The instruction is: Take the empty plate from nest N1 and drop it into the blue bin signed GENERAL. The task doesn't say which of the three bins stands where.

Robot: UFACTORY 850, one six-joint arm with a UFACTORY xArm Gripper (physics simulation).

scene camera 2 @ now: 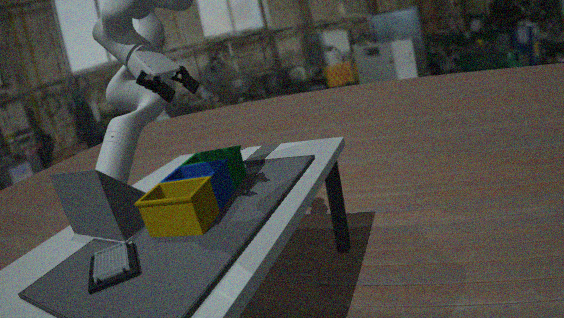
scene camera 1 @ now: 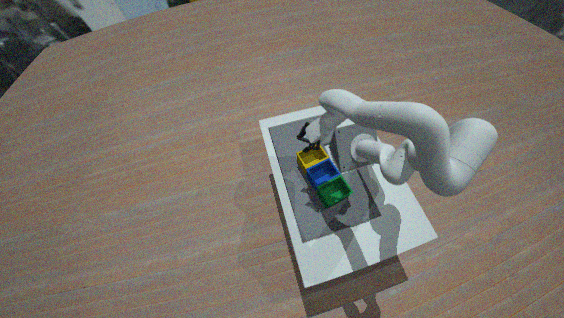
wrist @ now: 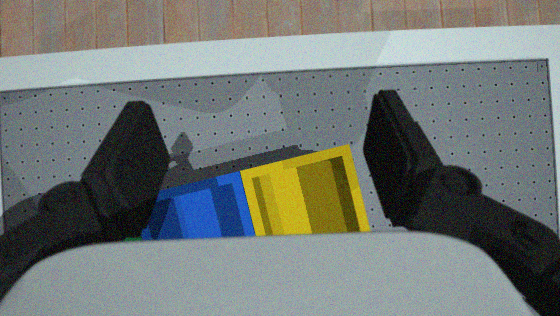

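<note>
The pale gridded plate (scene camera 2: 111,262) lies in a dark nest (scene camera 2: 134,259) on the grey board, near the yellow bin. No N1 label is readable; the plate does not show in the wrist view. The blue bin (scene camera 1: 322,173) (scene camera 2: 223,184) (wrist: 201,212) stands between the yellow and green bins; no GENERAL sign is readable. My gripper (scene camera 1: 303,142) (scene camera 2: 184,93) (wrist: 263,125) is open and empty, tilted, high above the board. In the wrist view the blue and yellow bins lie below and between the fingers, partly hidden by the gripper body.
The yellow bin (scene camera 1: 312,158) (scene camera 2: 172,220) (wrist: 280,200) and green bin (scene camera 1: 334,192) (scene camera 2: 238,164) touch the blue one in a row. A grey base block (scene camera 2: 82,202) stands behind the nest. The perforated board (scene camera 2: 215,250) (wrist: 320,105) lies on a white table (scene camera 1: 325,270) (wrist: 450,45).
</note>
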